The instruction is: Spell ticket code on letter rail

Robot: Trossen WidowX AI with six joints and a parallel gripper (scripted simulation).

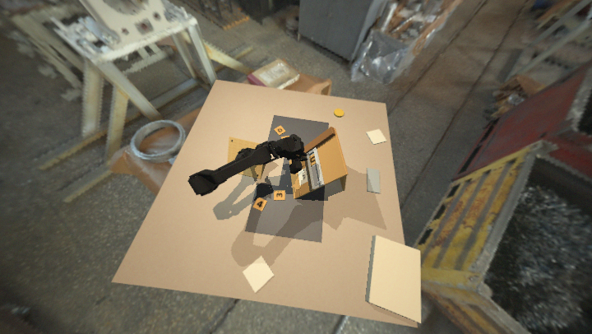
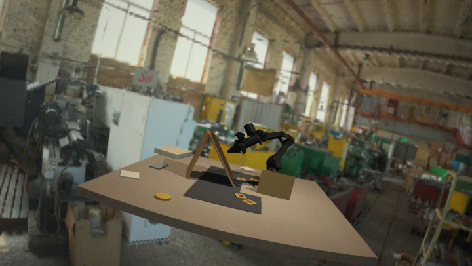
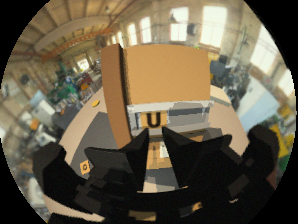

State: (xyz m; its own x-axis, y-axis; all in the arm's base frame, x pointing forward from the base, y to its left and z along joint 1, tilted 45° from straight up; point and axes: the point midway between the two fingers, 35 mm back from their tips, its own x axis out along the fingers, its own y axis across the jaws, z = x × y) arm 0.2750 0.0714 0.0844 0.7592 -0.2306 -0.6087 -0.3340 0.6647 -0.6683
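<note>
My gripper tip is 3 cm short of the orange tile marked u, 3 cm above it and 1 cm to the right of it. From my gripper tip the other things lie so: letter tile: 19 cm below, 16 cm to the right, 10 cm behind; white ticket: 10 cm below, 6 cm to the right; dark mat: 19 cm below, 10 cm behind, 1 cm to the left.
</note>
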